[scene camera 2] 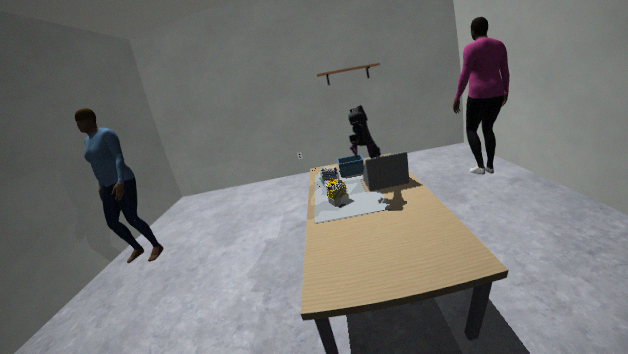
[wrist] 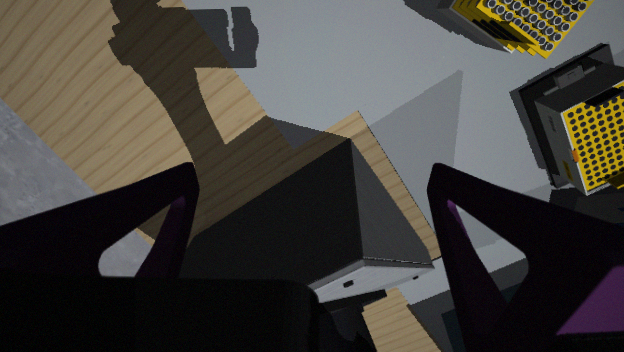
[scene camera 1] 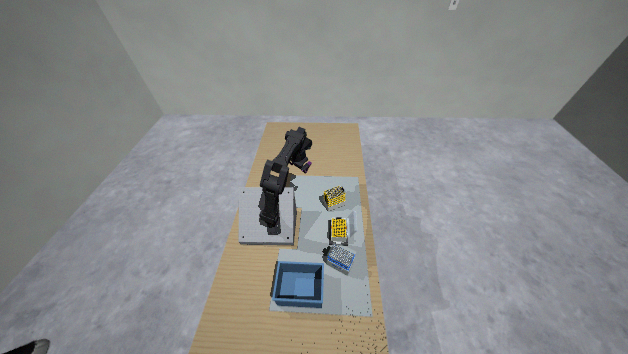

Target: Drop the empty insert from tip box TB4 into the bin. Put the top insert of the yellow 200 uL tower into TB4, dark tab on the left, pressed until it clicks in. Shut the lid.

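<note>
My gripper (wrist: 313,175) is open and empty, held high, to the left of the tip boxes. Tip box TB4 (scene camera 1: 339,229) (wrist: 552,127) stands on the mat with its lid open and a yellow insert (scene camera 1: 339,227) (wrist: 600,137) with empty holes in it. The yellow tower (scene camera 1: 334,197) (scene camera 2: 336,190) (wrist: 530,22) stands behind TB4 in scene camera 1, turned at an angle, with tips in its top insert. The blue bin (scene camera 1: 299,283) (scene camera 2: 351,166) stands at the near end of the mat in scene camera 1; no insert shows in it. The tower's dark tab is too small to tell.
A blue tip rack or tower (scene camera 1: 341,258) (scene camera 2: 329,174) stands beside TB4, on the bin side. The arm's grey base block (scene camera 1: 250,220) (scene camera 2: 387,172) stands left of the mat (scene camera 1: 320,182) (scene camera 2: 325,216). Small dark specks lie on the table (scene camera 1: 240,325) (scene camera 2: 395,260). Two people stand beyond the table.
</note>
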